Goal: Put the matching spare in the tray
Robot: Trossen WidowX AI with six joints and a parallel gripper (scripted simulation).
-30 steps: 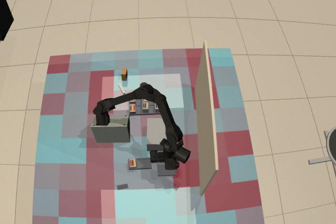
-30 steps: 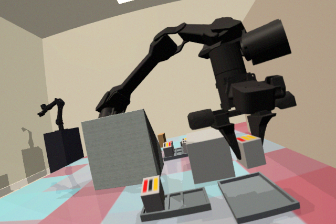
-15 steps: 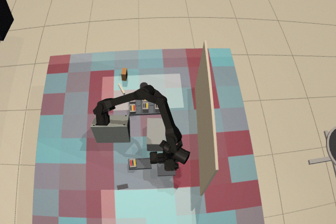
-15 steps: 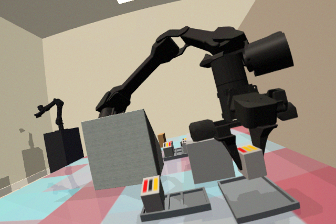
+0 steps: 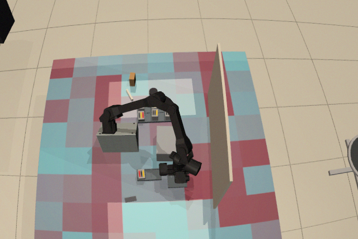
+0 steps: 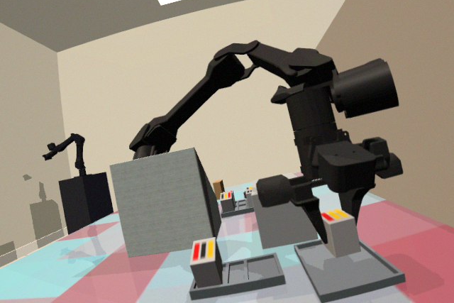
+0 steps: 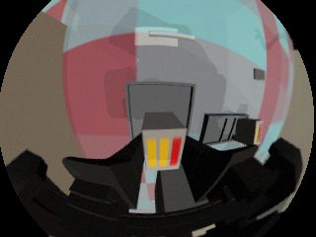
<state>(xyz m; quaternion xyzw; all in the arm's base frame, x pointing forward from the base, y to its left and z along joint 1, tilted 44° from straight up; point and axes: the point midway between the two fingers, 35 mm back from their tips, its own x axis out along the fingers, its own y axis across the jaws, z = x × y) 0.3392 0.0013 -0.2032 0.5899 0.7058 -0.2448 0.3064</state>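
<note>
The tray is 3 cm below my gripper tip. The rest, counted from my gripper tip: upright board: 19 cm above, 18 cm to the left, 18 cm ahead.
</note>
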